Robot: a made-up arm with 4 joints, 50 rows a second.
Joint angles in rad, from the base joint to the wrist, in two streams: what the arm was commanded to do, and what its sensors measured. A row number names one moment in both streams.
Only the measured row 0 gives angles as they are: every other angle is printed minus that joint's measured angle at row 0.
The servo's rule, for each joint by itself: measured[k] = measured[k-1] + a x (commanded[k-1-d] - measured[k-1]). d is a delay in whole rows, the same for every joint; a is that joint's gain. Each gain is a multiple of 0.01, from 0.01 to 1. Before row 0 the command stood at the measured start. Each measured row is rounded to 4 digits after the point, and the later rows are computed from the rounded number. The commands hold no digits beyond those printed.
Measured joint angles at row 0:
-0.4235 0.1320 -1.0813 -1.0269
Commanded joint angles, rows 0 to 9:
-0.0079 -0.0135 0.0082 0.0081
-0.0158 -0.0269 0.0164 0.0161
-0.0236 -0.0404 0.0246 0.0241
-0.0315 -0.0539 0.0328 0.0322
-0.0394 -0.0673 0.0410 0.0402
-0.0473 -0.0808 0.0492 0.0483
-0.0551 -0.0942 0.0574 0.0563
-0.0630 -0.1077 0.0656 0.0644
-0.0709 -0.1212 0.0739 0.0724
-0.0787 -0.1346 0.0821 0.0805
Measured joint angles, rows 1 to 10:
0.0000 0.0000 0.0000 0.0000
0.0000 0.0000 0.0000 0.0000
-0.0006 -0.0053 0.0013 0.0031
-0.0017 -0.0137 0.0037 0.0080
-0.0032 -0.0241 0.0070 0.0141
-0.0052 -0.0357 0.0111 0.0210
-0.0076 -0.0480 0.0159 0.0283
-0.0104 -0.0608 0.0212 0.0359
-0.0135 -0.0738 0.0270 0.0437
-0.0170 -0.0870 0.0332 0.0516
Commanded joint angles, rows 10 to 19:
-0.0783 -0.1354 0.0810 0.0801
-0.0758 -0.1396 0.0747 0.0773
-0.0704 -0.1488 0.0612 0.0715
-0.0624 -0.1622 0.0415 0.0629
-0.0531 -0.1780 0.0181 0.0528
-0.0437 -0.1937 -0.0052 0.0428
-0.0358 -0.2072 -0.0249 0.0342
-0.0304 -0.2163 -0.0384 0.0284
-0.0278 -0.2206 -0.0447 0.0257
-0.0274 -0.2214 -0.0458 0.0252
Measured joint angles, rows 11 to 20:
-0.0208 -0.1003 0.0397 0.0595
-0.0249 -0.1137 0.0465 0.0675
-0.0286 -0.1222 0.0520 0.0723
-0.0319 -0.1290 0.0556 0.0742
-0.0346 -0.1367 0.0565 0.0732
-0.0365 -0.1466 0.0541 0.0693
-0.0377 -0.1588 0.0483 0.0630
-0.0381 -0.1724 0.0397 0.0553
-0.0379 -0.1860 0.0294 0.0473
-0.0374 -0.1978 0.0186 0.0401

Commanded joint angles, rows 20 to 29:
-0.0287 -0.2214 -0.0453 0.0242
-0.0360 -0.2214 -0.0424 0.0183
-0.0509 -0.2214 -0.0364 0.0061
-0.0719 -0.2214 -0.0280 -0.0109
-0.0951 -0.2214 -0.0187 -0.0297
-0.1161 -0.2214 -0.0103 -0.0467
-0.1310 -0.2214 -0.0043 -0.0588
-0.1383 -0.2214 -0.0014 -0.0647
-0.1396 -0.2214 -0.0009 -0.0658
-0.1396 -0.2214 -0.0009 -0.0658
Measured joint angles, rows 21 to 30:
-0.0367 -0.2067 0.0085 0.0346
-0.0360 -0.2124 -0.0002 0.0310
-0.0355 -0.2159 -0.0074 0.0284
-0.0355 -0.2180 -0.0130 0.0246
-0.0366 -0.2193 -0.0167 0.0176
-0.0391 -0.2201 -0.0185 0.0068
-0.0430 -0.2206 -0.0185 -0.0071
-0.0481 -0.2209 -0.0172 -0.0221
-0.0539 -0.2211 -0.0151 -0.0360
-0.0598 -0.2212 -0.0129 -0.0469

